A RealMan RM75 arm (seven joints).
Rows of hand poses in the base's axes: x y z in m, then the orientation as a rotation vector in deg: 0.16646 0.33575 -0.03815 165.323 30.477 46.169; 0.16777 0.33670 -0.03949 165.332 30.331 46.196; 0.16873 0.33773 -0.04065 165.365 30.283 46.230; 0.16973 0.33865 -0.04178 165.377 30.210 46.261; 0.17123 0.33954 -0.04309 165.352 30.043 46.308; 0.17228 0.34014 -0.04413 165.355 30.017 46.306; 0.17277 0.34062 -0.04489 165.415 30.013 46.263; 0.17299 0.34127 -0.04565 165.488 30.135 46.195; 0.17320 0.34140 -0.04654 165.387 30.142 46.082; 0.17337 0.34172 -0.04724 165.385 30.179 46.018; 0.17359 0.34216 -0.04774 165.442 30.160 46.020; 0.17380 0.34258 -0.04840 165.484 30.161 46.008
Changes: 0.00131 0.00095 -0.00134 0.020 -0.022 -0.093; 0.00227 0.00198 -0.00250 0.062 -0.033 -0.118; 0.00327 0.00290 -0.00363 0.085 -0.052 -0.162; 0.00477 0.00379 -0.00494 0.082 -0.097 -0.272; 0.00582 0.00439 -0.00598 0.085 -0.097 -0.289; 0.00631 0.00487 -0.00674 0.123 -0.052 -0.288; 0.00653 0.00552 -0.00750 0.163 0.019 -0.204; 0.00674 0.00565 -0.00839 0.031 0.051 -0.224; 0.00691 0.00597 -0.00909 0.006 0.089 -0.206; 0.00713 0.00641 -0.00959 0.059 0.106 -0.211; 0.00734 0.00683 -0.01025 0.092 0.127 -0.206
